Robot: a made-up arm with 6 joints. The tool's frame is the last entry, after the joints.
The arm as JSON. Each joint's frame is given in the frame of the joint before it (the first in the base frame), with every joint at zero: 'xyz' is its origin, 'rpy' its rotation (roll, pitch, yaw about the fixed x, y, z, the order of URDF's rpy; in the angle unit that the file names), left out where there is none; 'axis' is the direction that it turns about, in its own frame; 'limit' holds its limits. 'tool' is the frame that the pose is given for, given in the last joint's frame.
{
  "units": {
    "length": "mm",
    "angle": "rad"
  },
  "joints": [
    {
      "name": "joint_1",
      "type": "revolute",
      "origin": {
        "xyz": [
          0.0,
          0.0,
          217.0
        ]
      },
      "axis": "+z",
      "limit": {
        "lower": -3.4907,
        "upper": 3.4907
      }
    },
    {
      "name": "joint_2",
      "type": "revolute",
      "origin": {
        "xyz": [
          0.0,
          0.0,
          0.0
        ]
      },
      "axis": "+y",
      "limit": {
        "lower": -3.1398,
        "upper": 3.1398
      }
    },
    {
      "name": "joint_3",
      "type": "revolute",
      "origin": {
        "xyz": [
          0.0,
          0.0,
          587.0
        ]
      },
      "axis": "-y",
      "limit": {
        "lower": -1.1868,
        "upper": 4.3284
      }
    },
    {
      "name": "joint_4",
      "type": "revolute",
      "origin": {
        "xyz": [
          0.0,
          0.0,
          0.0
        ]
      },
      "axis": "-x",
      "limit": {
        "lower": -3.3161,
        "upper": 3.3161
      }
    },
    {
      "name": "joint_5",
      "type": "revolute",
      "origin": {
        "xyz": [
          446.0,
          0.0,
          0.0
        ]
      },
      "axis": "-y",
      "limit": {
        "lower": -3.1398,
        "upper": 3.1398
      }
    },
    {
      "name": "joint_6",
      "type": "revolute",
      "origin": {
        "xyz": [
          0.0,
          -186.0,
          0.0
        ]
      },
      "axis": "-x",
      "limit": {
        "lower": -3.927,
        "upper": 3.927
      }
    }
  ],
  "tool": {
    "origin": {
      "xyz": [
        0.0,
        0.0,
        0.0
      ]
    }
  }
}
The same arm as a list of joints. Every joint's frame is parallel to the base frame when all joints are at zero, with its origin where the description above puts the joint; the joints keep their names.
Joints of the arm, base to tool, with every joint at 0 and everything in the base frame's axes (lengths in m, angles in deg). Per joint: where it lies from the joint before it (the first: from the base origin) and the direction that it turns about. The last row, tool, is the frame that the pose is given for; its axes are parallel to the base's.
joint_1: origin 0.0000 0.0000 0.2170 axis 0 0 1
joint_2: origin 0.0000 0.0000 0.0000 axis 0 1 0
joint_3: origin 0.0000 0.0000 0.5870 axis 0 -1 0
joint_4: origin 0.0000 0.0000 0.0000 axis -1 0 0
joint_5: origin 0.4460 0.0000 0.0000 axis 0 -1 0
joint_6: origin 0.0000 -0.1860 0.0000 axis -1 0 0
tool: origin 0.0000 0.0000 0.0000
Joint limits (deg, base to tool): -200.00..200.00 -179.90..179.90 -68.00..248.00 -190.00..190.00 -179.90..179.90 -225.00..225.00

